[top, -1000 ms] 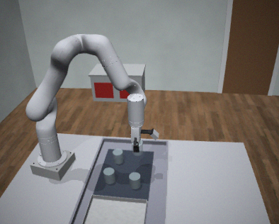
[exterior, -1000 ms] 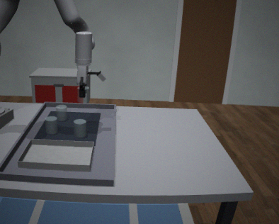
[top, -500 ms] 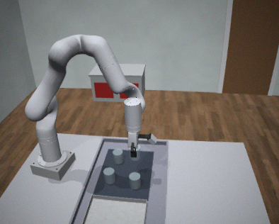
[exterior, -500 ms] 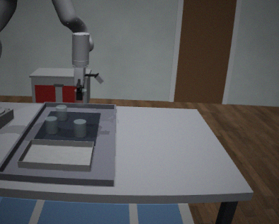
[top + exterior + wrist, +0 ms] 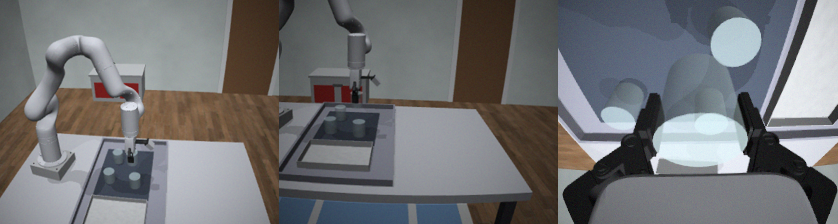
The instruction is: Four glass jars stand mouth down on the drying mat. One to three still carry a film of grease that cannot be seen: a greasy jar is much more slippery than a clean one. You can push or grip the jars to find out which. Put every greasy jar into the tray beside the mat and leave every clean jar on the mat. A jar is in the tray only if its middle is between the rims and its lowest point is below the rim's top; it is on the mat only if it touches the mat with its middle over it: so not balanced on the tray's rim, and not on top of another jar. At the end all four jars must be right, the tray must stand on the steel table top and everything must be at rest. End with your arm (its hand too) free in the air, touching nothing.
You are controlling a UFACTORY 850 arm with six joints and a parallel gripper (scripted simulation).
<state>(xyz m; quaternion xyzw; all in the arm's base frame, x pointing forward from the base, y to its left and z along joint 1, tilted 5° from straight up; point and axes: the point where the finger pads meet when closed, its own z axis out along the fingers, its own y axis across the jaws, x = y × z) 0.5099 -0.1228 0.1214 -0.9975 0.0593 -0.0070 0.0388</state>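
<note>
The white tray is 80 mm behind my hand, 260 mm to the right of it and 170 mm below it. Also, from my hand: dark drying mat (50 mm behind, 60 mm to the left, 180 mm below).
</note>
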